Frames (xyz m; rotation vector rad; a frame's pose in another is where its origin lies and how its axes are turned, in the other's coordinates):
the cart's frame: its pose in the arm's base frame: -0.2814 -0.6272 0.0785 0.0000 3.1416 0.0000
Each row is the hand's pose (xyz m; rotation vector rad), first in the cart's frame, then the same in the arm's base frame.
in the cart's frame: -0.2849 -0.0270 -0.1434 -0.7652 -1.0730 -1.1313
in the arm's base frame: 0.0035 -0.6542 0.2219 -1.2175 1.5820 0.8235
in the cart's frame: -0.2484 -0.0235 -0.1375 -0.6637 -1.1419 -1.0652
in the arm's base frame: -0.0330 -0.6507 0.2160 -1.1366 1.5956 0.7082
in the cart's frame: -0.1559 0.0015 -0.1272 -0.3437 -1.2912 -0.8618
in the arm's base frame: -0.1255 -0.6257 0.2057 -0.9045 1.6371 0.3607
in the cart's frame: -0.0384 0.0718 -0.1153 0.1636 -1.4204 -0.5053
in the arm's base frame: -0.2430 -0.5554 0.1938 -0.5218 1.6534 -0.1689
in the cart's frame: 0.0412 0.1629 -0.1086 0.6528 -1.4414 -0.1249
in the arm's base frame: -0.3226 -0.4643 0.1871 -0.1276 1.5948 -0.6668
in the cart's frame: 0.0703 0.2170 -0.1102 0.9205 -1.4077 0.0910
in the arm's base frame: -0.3517 -0.4102 0.1887 0.0925 1.5288 -0.9362
